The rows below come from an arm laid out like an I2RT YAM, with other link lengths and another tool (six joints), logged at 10 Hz.
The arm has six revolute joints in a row. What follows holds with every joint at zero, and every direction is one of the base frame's.
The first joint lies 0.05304 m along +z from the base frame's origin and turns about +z.
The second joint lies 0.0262 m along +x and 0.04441 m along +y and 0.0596 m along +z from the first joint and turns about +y.
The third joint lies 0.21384 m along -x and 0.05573 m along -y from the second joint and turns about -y.
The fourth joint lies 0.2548 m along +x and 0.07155 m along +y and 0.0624 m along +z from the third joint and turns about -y.
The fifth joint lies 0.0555 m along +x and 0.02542 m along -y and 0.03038 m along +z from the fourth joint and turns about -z.
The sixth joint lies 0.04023 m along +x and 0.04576 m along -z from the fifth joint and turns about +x.
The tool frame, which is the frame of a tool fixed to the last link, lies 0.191 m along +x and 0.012 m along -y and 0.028 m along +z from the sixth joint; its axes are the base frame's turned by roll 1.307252, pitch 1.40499 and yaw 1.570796 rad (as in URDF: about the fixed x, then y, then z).
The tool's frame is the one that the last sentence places.
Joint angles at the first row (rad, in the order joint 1, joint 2, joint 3, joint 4, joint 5, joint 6):
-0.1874 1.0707 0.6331 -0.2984 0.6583 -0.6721
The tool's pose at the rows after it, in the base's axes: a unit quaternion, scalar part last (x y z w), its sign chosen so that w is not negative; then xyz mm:
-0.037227 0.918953 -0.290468 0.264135 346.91 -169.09 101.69
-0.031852 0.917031 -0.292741 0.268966 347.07 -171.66 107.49
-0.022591 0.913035 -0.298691 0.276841 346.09 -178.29 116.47
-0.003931 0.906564 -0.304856 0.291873 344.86 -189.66 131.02
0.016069 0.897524 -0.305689 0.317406 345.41 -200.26 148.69
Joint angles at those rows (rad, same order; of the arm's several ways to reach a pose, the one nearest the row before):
-0.1912 1.0662 0.6431 -0.2993 0.6566 -0.6674
-0.1970 1.0605 0.6526 -0.3026 0.6581 -0.6650
-0.2154 1.0465 0.6593 -0.2964 0.6577 -0.6704
-0.2492 1.0306 0.6764 -0.2880 0.6497 -0.6690
-0.2883 1.0095 0.6954 -0.2733 0.6225 -0.6599

